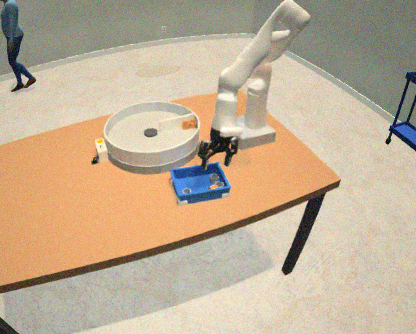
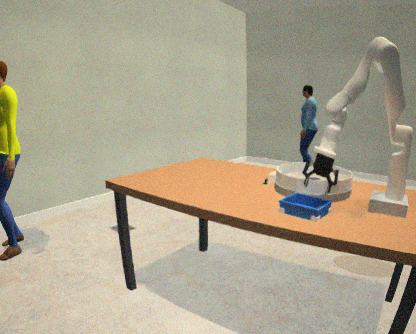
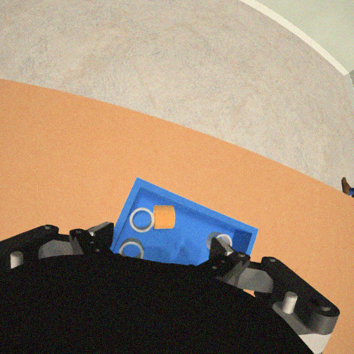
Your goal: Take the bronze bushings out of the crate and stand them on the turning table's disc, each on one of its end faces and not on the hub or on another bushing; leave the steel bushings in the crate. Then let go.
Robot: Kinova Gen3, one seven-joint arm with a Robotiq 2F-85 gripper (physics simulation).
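Frame: origin at the arm's base, x back, y up, z left, level; metres.
Seen in the pictures: gripper, fingertip midpoint: (image 1: 215, 167) (image 2: 315, 190); arm's base, link origin: (image 1: 253, 124) (image 2: 394, 198).
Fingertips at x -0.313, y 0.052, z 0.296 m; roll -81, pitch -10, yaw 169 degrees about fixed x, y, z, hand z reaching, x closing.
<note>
Offsets run from my fingertips to a thing's top centre. "spot": to the spot under its first point.
A blue crate {dx -0.047, dy -0.058, dz -0.026 m} (image 1: 205, 195) (image 2: 299, 209) (image 3: 187, 226) stands on the table. In it a bronze bushing {dx -0.010, dy -0.071, dz +0.019 m} (image 1: 214, 187) (image 3: 164, 217) lies on its side, close beside an upright steel bushing (image 3: 142, 220). Two more steel bushings (image 3: 131, 249) (image 3: 220, 241) stand in the crate. The turning table (image 1: 150, 156) (image 2: 290, 187) has a dark hub {dx -0.149, dy -0.047, dz -0.366 m} (image 1: 150, 132) and a pale disc {dx -0.149, dy -0.047, dz -0.366 m} (image 1: 125, 129). Two bronze bushings {dx +0.008, dy -0.029, dz -0.359 m} (image 1: 185, 125) {dx +0.040, dy -0.029, dz -0.362 m} (image 1: 193, 123) are on the disc by the divider; their pose is too small to tell. My gripper (image 1: 216, 165) (image 2: 318, 188) (image 3: 161, 241) is open and empty, above the crate's back side.
A white divider {spot: dx -0.064, dy -0.023, dz -0.369 m} (image 1: 169, 123) stands over the disc. A small white box {spot: dx -0.382, dy -0.052, dz -0.308 m} (image 1: 101, 150) with a yellow top is left of the turning table. The arm's base (image 1: 257, 136) (image 2: 387, 204) is to the right. People stand beyond the table; a blue cart (image 1: 404, 134) is at far right.
</note>
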